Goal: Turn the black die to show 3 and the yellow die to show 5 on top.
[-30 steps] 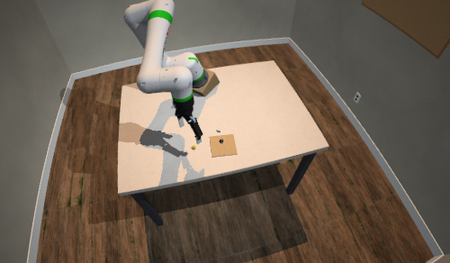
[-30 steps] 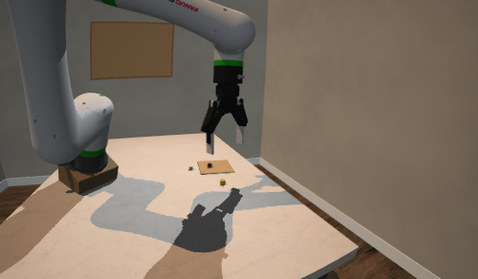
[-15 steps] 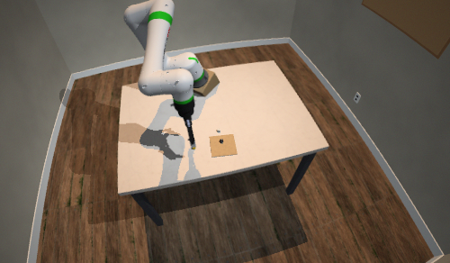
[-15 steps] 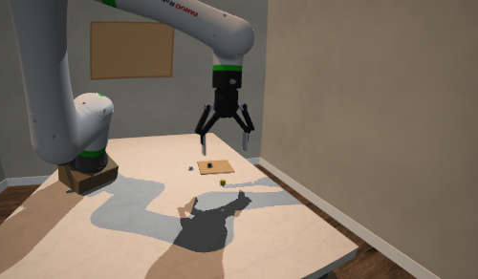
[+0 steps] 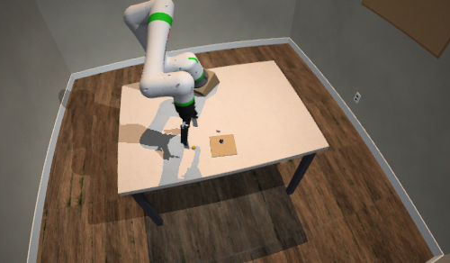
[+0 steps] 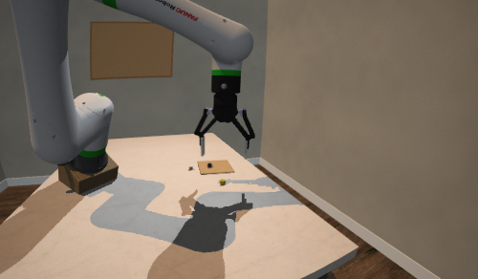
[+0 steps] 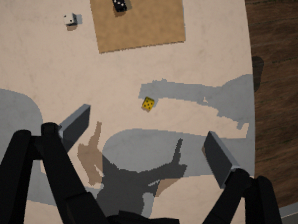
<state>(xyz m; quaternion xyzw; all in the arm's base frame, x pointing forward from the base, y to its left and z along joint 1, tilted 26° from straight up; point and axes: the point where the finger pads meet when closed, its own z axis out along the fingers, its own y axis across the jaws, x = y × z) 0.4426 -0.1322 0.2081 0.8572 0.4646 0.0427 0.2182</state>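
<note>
The yellow die is 110 mm below my hand. Also, from my hand: tan mat (160 mm to the left, 120 mm below, 50 mm ahead); white die (180 mm to the left, 110 mm below, 60 mm behind); black die (160 mm to the left, 110 mm below, 20 mm ahead).
</note>
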